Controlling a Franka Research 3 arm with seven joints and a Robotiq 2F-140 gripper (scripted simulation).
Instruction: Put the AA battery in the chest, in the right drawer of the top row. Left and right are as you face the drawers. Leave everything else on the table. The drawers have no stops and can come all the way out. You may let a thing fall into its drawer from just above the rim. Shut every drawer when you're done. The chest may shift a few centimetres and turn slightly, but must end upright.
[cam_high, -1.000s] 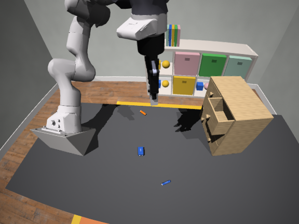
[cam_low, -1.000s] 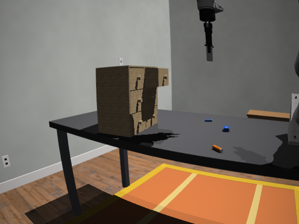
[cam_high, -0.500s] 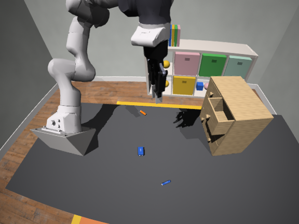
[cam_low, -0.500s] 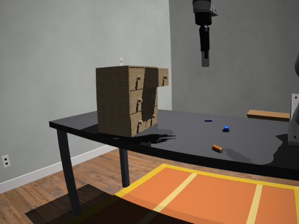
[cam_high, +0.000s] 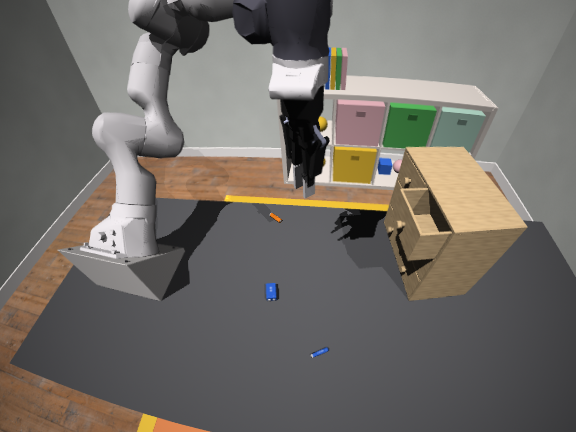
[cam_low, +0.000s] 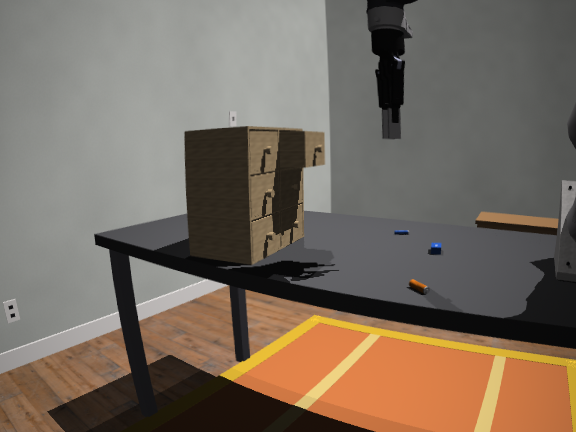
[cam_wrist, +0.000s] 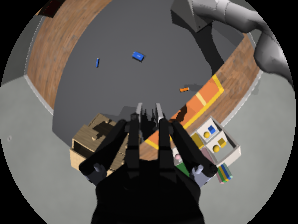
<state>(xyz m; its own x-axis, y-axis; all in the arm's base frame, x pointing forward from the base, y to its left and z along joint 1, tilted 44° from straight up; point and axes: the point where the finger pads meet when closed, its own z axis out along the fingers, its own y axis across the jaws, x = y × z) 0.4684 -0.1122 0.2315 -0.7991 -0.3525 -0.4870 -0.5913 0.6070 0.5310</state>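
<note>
Now: hand 110 mm past the orange AA battery, 160 mm to the right of it and 300 mm above it. The rest, counted from my hand: blue block-shaped battery: 90 mm behind, 130 mm to the right, 300 mm below; then thin blue cylinder: 50 mm ahead, 280 mm to the right, 300 mm below.
</note>
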